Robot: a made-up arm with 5 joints.
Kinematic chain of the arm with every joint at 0, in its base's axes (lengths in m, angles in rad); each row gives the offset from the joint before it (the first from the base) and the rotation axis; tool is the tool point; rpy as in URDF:
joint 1: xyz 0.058 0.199 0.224 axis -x
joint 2: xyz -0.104 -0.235 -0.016 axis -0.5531 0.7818 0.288
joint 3: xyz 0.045 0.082 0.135 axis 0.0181 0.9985 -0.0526
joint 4: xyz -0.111 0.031 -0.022 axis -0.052 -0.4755 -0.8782
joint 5: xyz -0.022 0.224 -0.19 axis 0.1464 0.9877 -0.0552
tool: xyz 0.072 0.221 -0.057 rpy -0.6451 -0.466 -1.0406
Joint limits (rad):
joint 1: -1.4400..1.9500
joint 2: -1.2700..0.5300
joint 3: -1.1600..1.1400
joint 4: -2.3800..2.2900
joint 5: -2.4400..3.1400
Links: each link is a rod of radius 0.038 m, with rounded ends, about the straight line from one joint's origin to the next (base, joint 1, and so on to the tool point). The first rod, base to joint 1, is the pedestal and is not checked.
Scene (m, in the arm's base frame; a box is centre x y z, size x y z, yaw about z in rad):
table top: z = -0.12
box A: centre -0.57 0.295 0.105 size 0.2 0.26 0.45 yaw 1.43
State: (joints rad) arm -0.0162 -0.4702 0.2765 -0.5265 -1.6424
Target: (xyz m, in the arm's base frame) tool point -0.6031 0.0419 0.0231
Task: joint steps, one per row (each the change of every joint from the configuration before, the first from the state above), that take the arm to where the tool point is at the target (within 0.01 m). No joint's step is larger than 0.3 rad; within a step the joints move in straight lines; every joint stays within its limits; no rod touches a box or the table.
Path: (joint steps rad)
1: -0.1452 -0.0853 0.2878 0.0135 0.0269
2: -0.1453 -0.0852 0.2879 0.0134 0.0270
3: -0.1452 -0.0853 0.2878 0.0135 0.0269
4: 0.0970 -0.0321 -0.1254 -0.2903 0.0740
5: 0.0970 -0.0322 -0.1254 -0.2903 0.0740
6: 0.0971 -0.0321 -0.1254 -0.2903 0.0740
7: 0.0970 -0.0321 -0.1254 -0.2903 0.0741
8: -0.0601 -0.0912 -0.1832 -0.2039 -0.1221
9: -0.0602 -0.0913 -0.1832 -0.2039 -0.1221
10: -0.0601 -0.0912 -0.1832 -0.2038 -0.1221

